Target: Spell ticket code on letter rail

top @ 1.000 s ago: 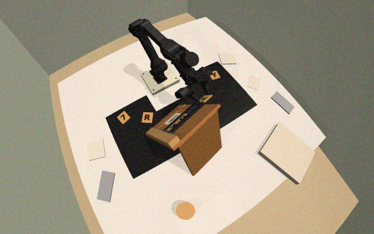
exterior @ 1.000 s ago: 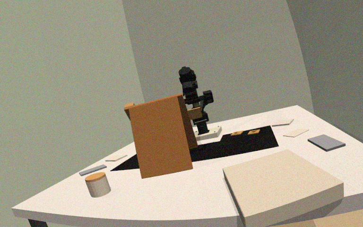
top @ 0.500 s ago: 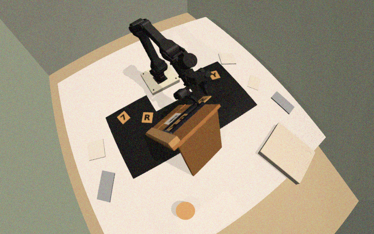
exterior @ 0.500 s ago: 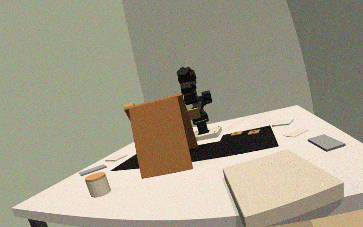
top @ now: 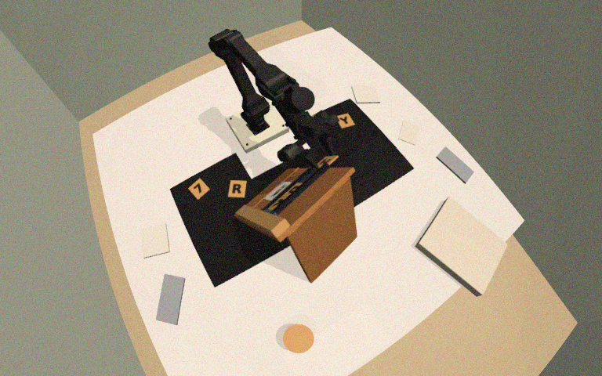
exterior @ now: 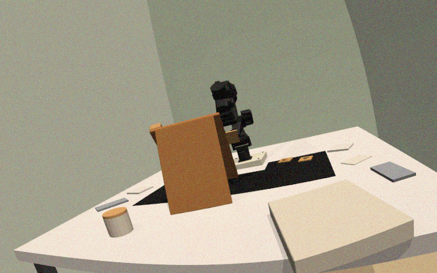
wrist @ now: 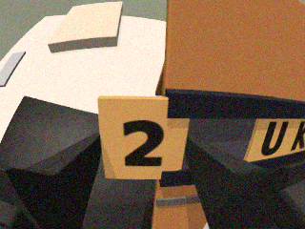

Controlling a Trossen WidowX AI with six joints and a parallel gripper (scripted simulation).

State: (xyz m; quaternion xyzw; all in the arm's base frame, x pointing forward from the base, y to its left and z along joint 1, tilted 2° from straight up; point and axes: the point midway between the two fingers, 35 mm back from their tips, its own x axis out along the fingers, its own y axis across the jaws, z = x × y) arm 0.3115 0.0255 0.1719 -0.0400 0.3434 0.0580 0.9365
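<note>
Now: gripper tip 20 mm short of the k tile and 170 mm to the left of it. Round my gripper tip: letter tile (right at my gripper tip); black mat (130 mm behind, 40 mm to the right, 180 mm below); white ticket (50 mm behind, 130 mm to the right, 80 mm below).
</note>
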